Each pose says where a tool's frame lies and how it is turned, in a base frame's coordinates. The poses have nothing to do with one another.
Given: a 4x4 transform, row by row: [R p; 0 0 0 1], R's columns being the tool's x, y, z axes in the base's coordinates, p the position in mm. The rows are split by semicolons.
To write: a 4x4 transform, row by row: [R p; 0 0 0 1], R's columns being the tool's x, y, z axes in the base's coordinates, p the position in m. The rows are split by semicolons. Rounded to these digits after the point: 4 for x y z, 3 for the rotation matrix.
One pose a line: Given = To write
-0.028, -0.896, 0.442, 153.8; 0.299, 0.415, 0.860, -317.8; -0.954, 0.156, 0.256, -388.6; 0, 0, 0, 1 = -0.028, -0.896, 0.442, 0.1538; 0.299, 0.415, 0.860, -0.3178; -0.954, 0.156, 0.256, -0.3886; 0, 0, 0, 1
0.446, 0.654, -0.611, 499.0; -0.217, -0.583, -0.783, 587.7; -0.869, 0.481, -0.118, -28.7; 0, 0, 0, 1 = 0.446, 0.654, -0.611, 0.4990; -0.217, -0.583, -0.783, 0.5877; -0.869, 0.481, -0.118, -0.0287; 0, 0, 0, 1
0.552, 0.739, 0.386, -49.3; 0.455, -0.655, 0.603, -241.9; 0.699, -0.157, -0.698, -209.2; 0, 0, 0, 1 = 0.552, 0.739, 0.386, -0.0493; 0.455, -0.655, 0.603, -0.2419; 0.699, -0.157, -0.698, -0.2092; 0, 0, 0, 1
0.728, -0.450, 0.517, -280.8; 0.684, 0.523, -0.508, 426.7; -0.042, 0.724, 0.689, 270.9; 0, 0, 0, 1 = 0.728, -0.450, 0.517, -0.2808; 0.684, 0.523, -0.508, 0.4267; -0.042, 0.724, 0.689, 0.2709; 0, 0, 0, 1
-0.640, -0.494, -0.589, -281.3; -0.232, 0.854, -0.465, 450.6; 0.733, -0.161, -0.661, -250.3; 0, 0, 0, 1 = -0.640, -0.494, -0.589, -0.2813; -0.232, 0.854, -0.465, 0.4506; 0.733, -0.161, -0.661, -0.2503; 0, 0, 0, 1
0.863, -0.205, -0.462, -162.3; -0.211, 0.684, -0.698, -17.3; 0.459, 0.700, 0.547, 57.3; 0, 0, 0, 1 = 0.863, -0.205, -0.462, -0.1623; -0.211, 0.684, -0.698, -0.0173; 0.459, 0.700, 0.547, 0.0573; 0, 0, 0, 1
